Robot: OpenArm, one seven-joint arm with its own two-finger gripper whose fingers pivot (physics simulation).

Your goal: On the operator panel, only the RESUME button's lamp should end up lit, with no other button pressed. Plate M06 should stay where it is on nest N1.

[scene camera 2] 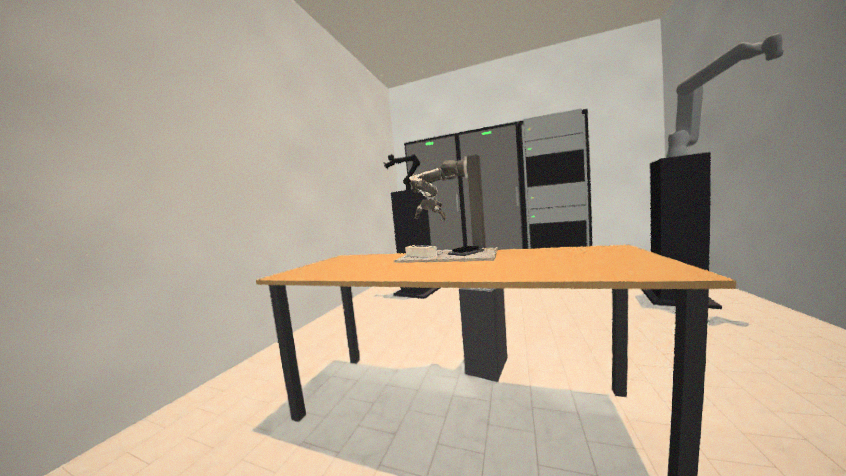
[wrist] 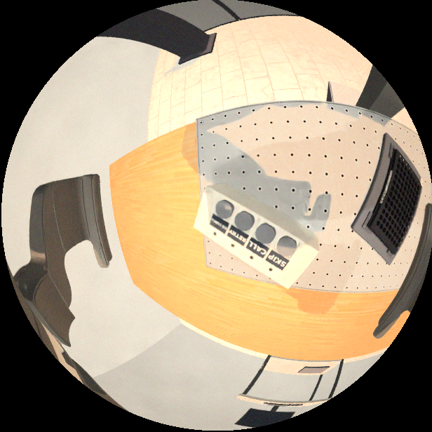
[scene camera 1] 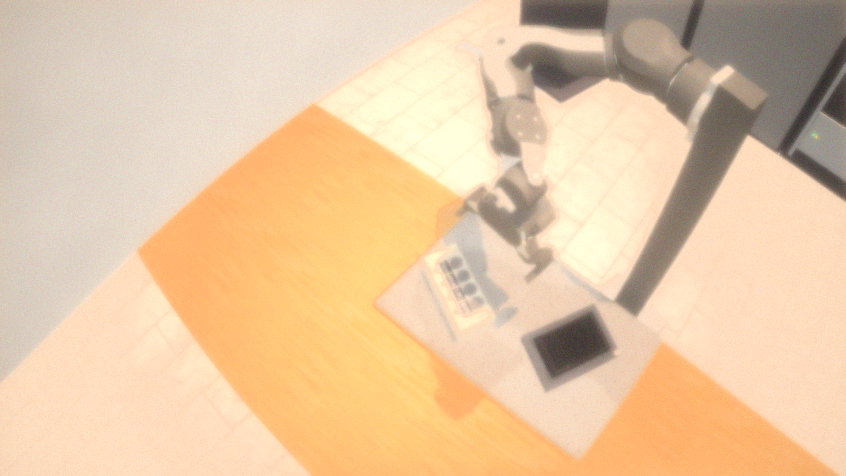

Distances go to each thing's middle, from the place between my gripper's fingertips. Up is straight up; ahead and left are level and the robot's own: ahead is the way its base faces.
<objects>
My gripper is now 16 cm above the operator panel (wrist: 264, 257), 6 cm short of it and 4 cm to the left of it. From my hand the other things lie so: black plate M06 (scene camera 1: 581, 340): 18 cm to the left, 17 cm below, 4 cm behind; then grey nest (wrist: 376, 185): 18 cm to the left, 18 cm below, 4 cm behind.
</objects>
